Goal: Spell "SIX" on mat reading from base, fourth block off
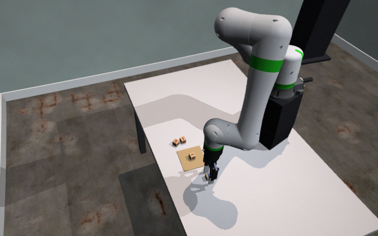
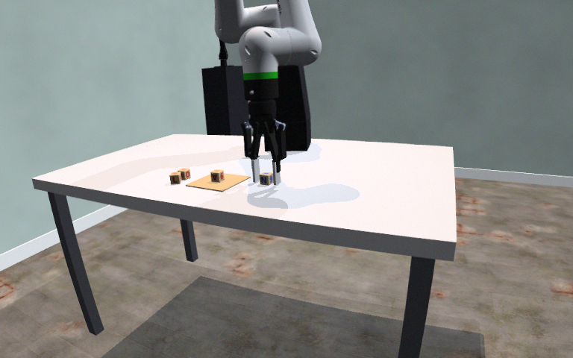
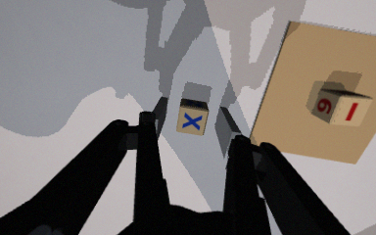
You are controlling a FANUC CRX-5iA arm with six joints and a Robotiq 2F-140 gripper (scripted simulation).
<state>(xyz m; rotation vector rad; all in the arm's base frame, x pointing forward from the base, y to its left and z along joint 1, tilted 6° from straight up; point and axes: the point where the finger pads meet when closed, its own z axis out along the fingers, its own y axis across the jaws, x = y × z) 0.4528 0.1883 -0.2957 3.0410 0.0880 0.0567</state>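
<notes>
The block lies 150 mm to the right of my hand, 50 mm ahead of it and 10 mm below it. The rest, counted from my hand: tan mat: 140 mm to the right, 50 mm ahead, 30 mm below.
</notes>
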